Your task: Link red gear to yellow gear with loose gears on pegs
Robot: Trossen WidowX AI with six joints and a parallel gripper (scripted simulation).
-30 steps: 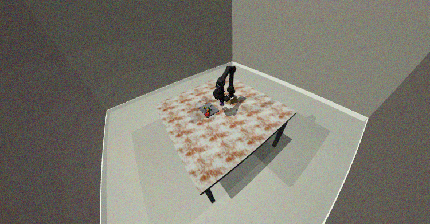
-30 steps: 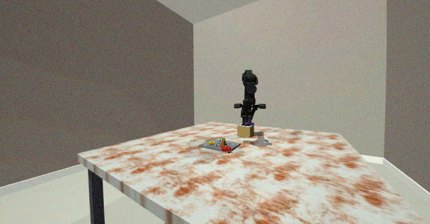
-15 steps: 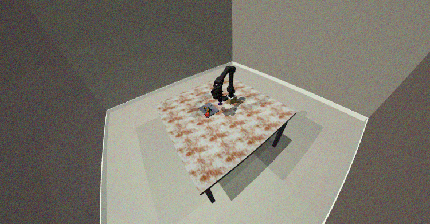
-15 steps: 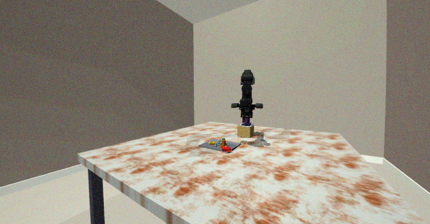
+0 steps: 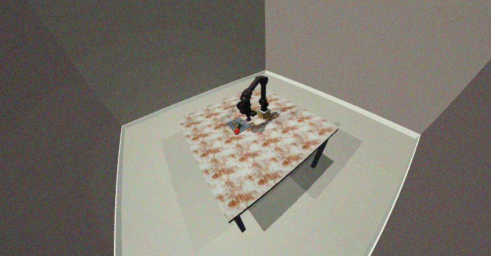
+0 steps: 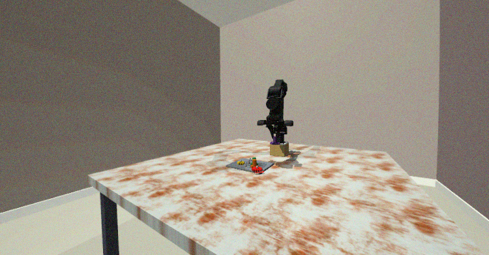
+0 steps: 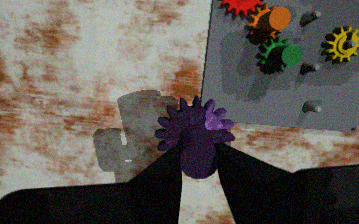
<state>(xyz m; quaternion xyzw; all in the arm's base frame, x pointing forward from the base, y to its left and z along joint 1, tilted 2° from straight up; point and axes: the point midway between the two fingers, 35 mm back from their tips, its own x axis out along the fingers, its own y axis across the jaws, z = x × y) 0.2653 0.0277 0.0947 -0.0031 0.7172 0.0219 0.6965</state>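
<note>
My gripper tip is 5 cm short of the green gear, 10 cm to the left of it and 13 cm above it. The rest, counted from my gripper tip: purple gear (1 cm below); orange gear (8 cm ahead, 9 cm to the right, 13 cm below); red gear (12 cm ahead, 6 cm to the right, 13 cm below).
</note>
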